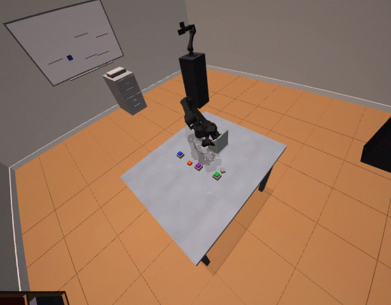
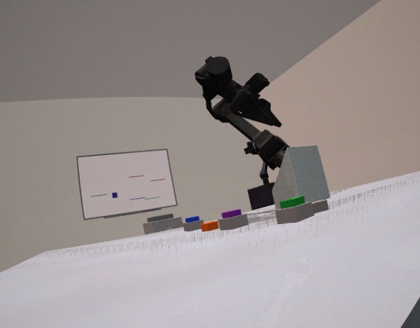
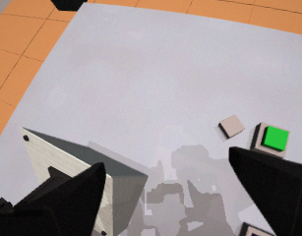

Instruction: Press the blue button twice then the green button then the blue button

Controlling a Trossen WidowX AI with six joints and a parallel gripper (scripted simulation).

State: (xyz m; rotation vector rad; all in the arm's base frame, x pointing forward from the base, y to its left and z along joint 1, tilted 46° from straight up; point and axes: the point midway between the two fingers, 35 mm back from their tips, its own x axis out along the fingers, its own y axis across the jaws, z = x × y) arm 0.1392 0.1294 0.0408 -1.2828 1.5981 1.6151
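Now: gripper tip 28 cm to the left of the blue button, 19 cm above it and 14 cm short of it. The rest, counted from my gripper tip: green button: 19 cm below, 13 cm ahead, 10 cm to the left; then purple button: 19 cm below, 15 cm ahead, 7 cm to the right; then small grey block: 21 cm below, 10 cm to the left, 7 cm ahead.
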